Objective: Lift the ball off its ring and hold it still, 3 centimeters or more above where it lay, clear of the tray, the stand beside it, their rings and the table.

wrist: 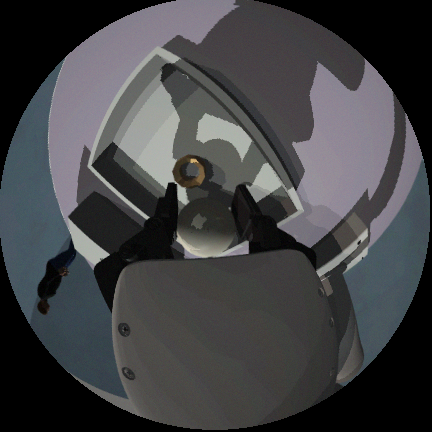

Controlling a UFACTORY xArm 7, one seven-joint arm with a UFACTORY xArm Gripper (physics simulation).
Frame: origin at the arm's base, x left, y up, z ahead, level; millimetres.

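Seen in the pictures: gripper, fingertip midpoint: point(205, 195); arm's base, origin of the base link: point(325, 277).
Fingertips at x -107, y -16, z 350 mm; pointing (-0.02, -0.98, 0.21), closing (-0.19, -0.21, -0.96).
Observation:
Pixels of each thing's top centre, then the offset from my fingertips to it. "spot": a spot on its surface instead. Level surfaces: height alone.
- pale tray, surface spot: point(159, 51) spot: dx -113, dy +12, dz +67 mm
- gold ring, surface spot: point(175, 171) spot: dx -14, dy -4, dz +32 mm
- lilac table, its level: dy -16 mm
The pale, glossy round ball point(206, 227) is between the two dark fingers of my gripper point(205, 195), near the centre of the wrist view. Both fingers appear to touch its sides, and the gripper is shut on the ball. The ball covers part of the near edge of the pale tray point(159, 51); its underside and its height above the tray are hidden. A gold ring point(175, 171) lies on the tray floor beyond the fingertips, beside the ball in this view and not under it.
A box-like stand point(104, 219) with a dark top and pale side is left of the tray. The lilac table point(350, 130) extends around them. A pale jointed part point(350, 245) is at the right, and a small human figure point(50, 277) shows beyond the table at the left.

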